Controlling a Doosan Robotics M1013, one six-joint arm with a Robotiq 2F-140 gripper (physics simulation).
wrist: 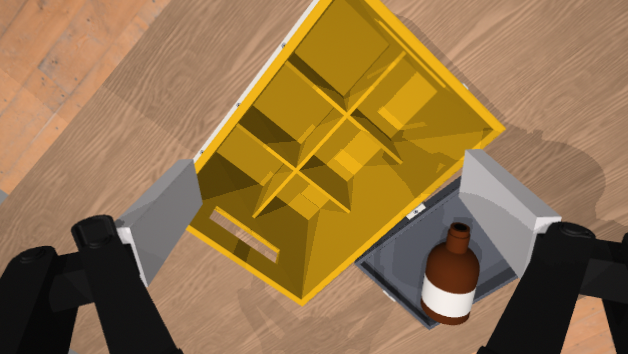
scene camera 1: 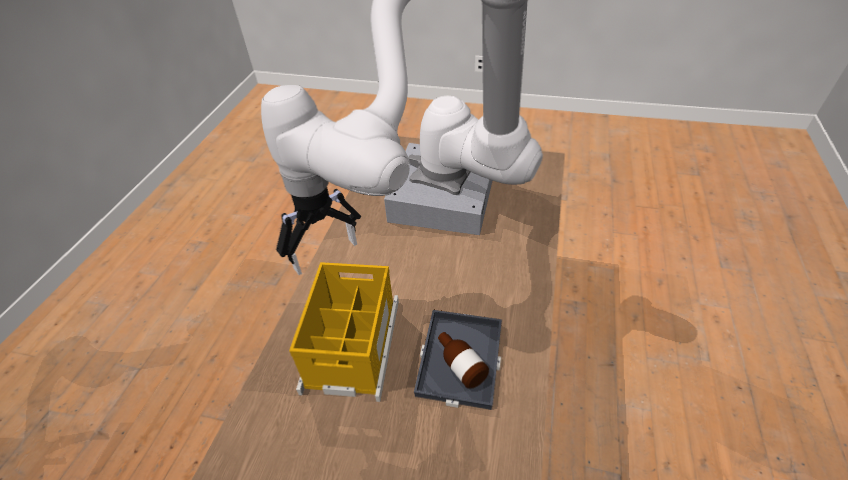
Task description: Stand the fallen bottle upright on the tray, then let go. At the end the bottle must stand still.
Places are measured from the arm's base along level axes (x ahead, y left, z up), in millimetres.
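Pixels of known places: gripper, fingertip midpoint: point(wrist: 327, 177) point(scene camera 1: 326, 256); arm's base at its link origin: point(scene camera 1: 443, 172).
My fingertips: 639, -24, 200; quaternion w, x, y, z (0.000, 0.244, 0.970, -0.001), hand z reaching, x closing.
Note:
For each thing: its middle in the pictures, then the offset to it from my fingertips, as dx, dy, dz.
- brown bottle at the middle of its body: point(wrist: 451, 270) point(scene camera 1: 459, 356) -25, +332, -260
- dark grey tray at the middle of its body: point(wrist: 455, 251) point(scene camera 1: 460, 356) -43, +327, -289
- yellow crate at the middle of its body: point(wrist: 320, 142) point(scene camera 1: 347, 326) +33, +43, -214
A brown bottle point(scene camera 1: 464, 361) point(wrist: 451, 280) with a white label lies on its side in the dark grey tray point(scene camera 1: 496, 356) point(wrist: 395, 255). In the scene view its neck points to the back left and its base to the front right. My gripper point(scene camera 1: 325, 254) point(wrist: 327, 177) is wide open and empty. It hangs in the air behind and above the yellow crate, to the left of the tray and well away from the bottle. In the wrist view the right finger hides part of the tray.
A yellow crate point(scene camera 1: 337, 353) point(wrist: 302, 301) with dividers and several compartments stands left of the tray, with its walls rising above the tray's rim. Light brackets point(scene camera 1: 338, 390) point(wrist: 416, 211) sit beside crate and tray. The robot's grey base block point(scene camera 1: 434, 215) is behind them.

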